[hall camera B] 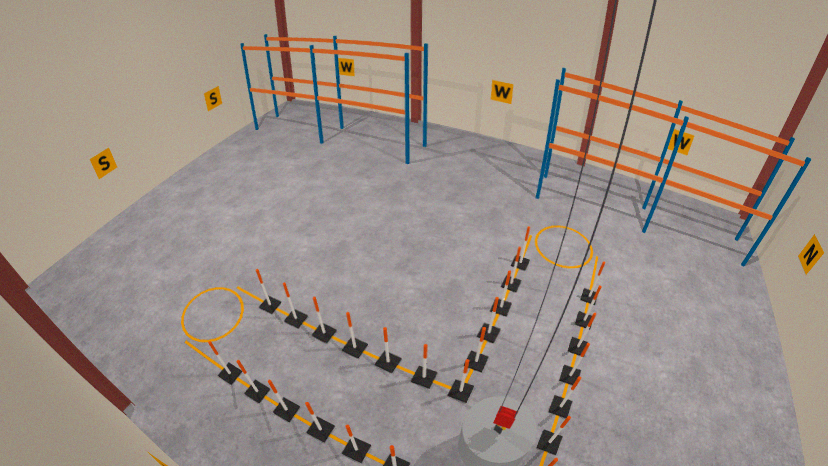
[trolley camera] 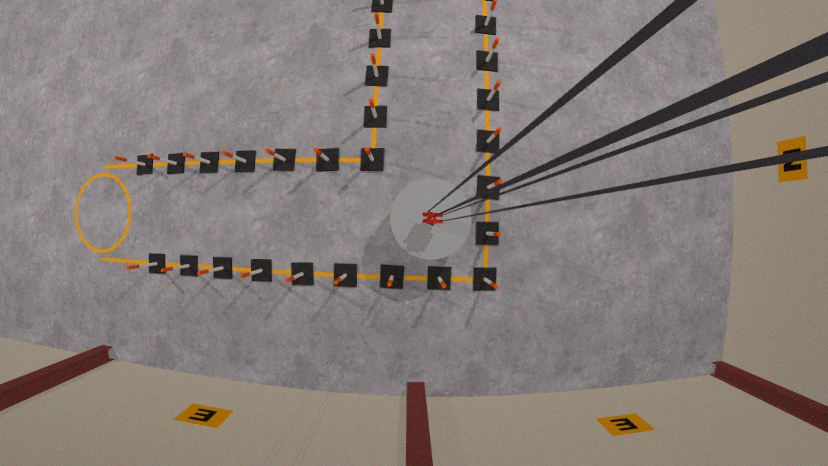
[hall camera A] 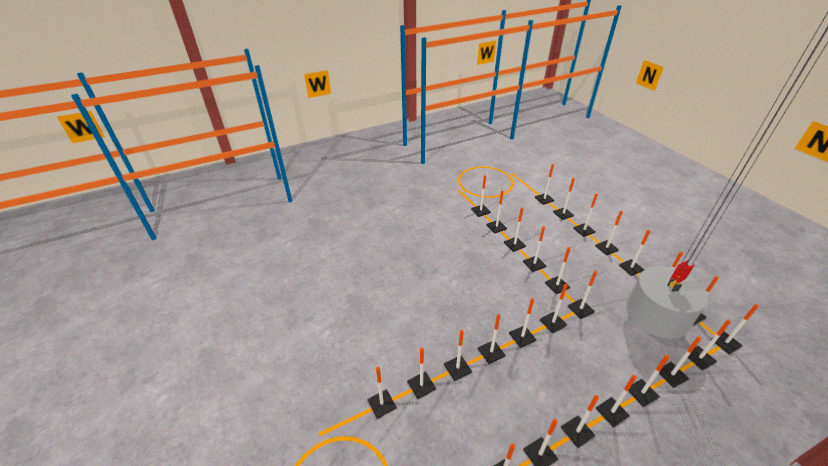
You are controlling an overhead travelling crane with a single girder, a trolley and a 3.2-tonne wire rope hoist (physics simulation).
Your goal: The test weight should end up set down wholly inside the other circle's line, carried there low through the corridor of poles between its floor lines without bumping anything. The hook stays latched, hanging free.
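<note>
The grey round test weight (hall camera A: 651,309) (hall camera B: 476,429) (trolley camera: 407,215) hangs upright at the bend of the corridor, with its shadow on the floor below. The hook (hall camera A: 673,283) (hall camera B: 499,428) (trolley camera: 431,218), under its red block, is shut on the weight's top. In the trolley view floor shows between the weight and the poles around it. One circle (hall camera A: 512,183) (hall camera B: 535,246) lies at the far end of one leg; the second circle (hall camera A: 343,438) (hall camera B: 181,315) (trolley camera: 75,213) lies at the other leg's end. In hall camera A the weight hides parts of some outer poles.
The inner corner pole's base (hall camera A: 581,308) (hall camera B: 460,391) (trolley camera: 371,159) stands up and left of the weight in the trolley view, the outer corner pole's base (hall camera A: 728,342) (trolley camera: 484,279) down and right. Blue-orange racks (hall camera A: 423,133) (hall camera B: 407,133) stand along the W wall.
</note>
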